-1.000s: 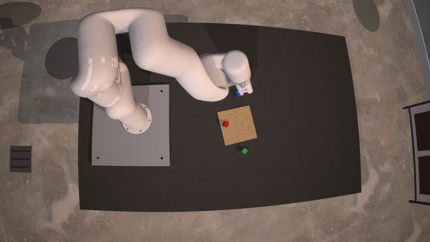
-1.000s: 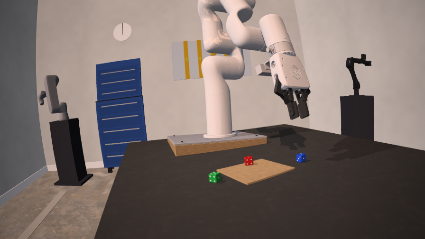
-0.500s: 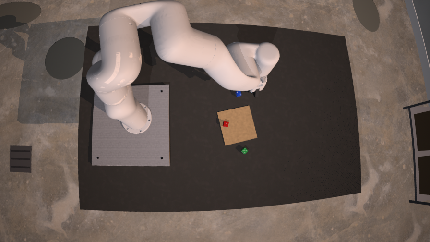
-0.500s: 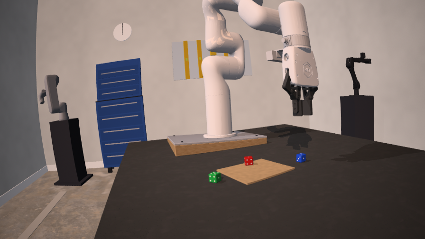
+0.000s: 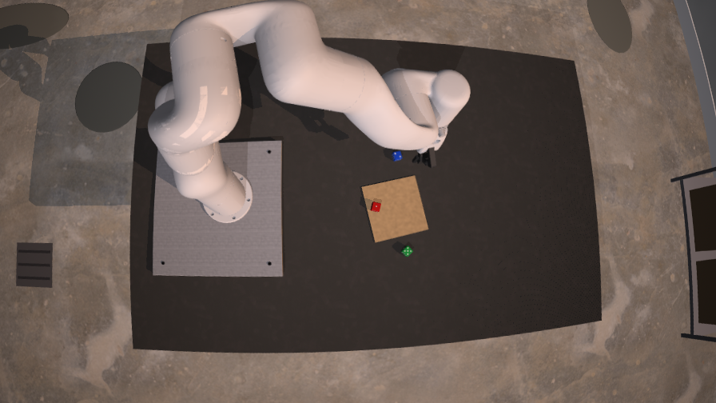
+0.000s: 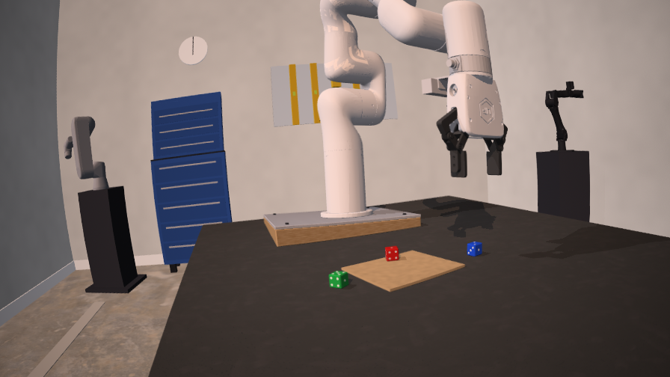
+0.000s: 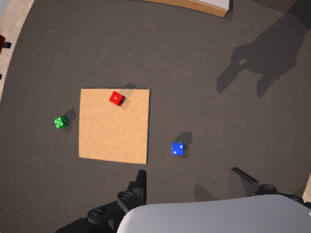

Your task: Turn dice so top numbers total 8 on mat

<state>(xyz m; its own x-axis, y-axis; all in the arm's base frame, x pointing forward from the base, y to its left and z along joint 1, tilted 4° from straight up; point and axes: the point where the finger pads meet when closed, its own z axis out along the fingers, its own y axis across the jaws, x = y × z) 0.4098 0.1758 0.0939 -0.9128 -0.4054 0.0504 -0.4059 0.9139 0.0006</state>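
Now: hand 1 cm past the blue die, 1 cm to the left of it and 13 cm above it. The rest, counted from my hand: tan mat 1 cm ahead, 14 cm to the right, 14 cm below; then green die 5 cm ahead, 24 cm to the right, 13 cm below; then red die 5 cm behind, 14 cm to the right, 13 cm below.
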